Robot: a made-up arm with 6 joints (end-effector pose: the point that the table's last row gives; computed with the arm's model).
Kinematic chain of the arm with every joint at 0, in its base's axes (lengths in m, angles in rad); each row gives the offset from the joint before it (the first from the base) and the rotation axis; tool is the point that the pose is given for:
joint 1: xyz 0 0 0.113 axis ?
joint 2: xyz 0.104 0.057 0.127 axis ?
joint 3: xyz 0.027 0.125 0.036 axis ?
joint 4: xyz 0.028 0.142 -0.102 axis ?
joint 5: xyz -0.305 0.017 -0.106 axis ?
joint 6: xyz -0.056 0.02 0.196 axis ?
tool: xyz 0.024 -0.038 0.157
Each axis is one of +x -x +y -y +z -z.
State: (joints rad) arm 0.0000 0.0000 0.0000 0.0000 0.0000 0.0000
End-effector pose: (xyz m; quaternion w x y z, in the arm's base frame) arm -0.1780 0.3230 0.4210 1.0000 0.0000 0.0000 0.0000
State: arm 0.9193 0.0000 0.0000 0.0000 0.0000 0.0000
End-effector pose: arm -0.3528 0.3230 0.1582 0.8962 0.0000 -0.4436 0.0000
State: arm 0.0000 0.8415 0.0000 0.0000 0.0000 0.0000
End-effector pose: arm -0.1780 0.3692 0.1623 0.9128 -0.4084 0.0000 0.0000
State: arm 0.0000 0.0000 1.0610 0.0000 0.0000 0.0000
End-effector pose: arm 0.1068 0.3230 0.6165 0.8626 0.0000 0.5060 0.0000
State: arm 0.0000 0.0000 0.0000 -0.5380 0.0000 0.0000
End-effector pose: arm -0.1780 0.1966 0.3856 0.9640 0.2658 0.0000 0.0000
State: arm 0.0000 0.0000 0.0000 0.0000 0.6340 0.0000
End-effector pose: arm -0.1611 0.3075 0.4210 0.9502 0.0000 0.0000 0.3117
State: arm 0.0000 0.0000 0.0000 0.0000 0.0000 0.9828
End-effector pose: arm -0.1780 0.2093 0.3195 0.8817 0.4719 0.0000 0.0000
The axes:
joint 1: -y
joint 2: -x
joint 3: +y
joint 4: -x
joint 5: +z
joint 6: +x

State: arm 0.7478 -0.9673 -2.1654 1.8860 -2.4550 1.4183
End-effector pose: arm 0.1841 0.3052 0.7110 0.7418 0.2437 0.3861 0.4913
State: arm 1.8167 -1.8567 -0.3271 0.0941 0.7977 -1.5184
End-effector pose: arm -0.4450 0.0212 -0.2856 0.2813 0.1679 -0.9423 -0.0688
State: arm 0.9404 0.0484 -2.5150 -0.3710 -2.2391 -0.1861
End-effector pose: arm 0.2341 0.2542 0.2479 0.1920 0.8364 -0.4815 0.1781
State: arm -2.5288 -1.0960 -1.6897 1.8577 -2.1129 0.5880
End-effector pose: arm -0.1227 0.5006 -0.4428 0.3826 -0.8025 -0.4491 -0.0885
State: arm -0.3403 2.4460 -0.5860 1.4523 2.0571 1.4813
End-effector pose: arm 0.1036 -0.3083 0.1139 0.1791 -0.7930 0.3445 -0.4694
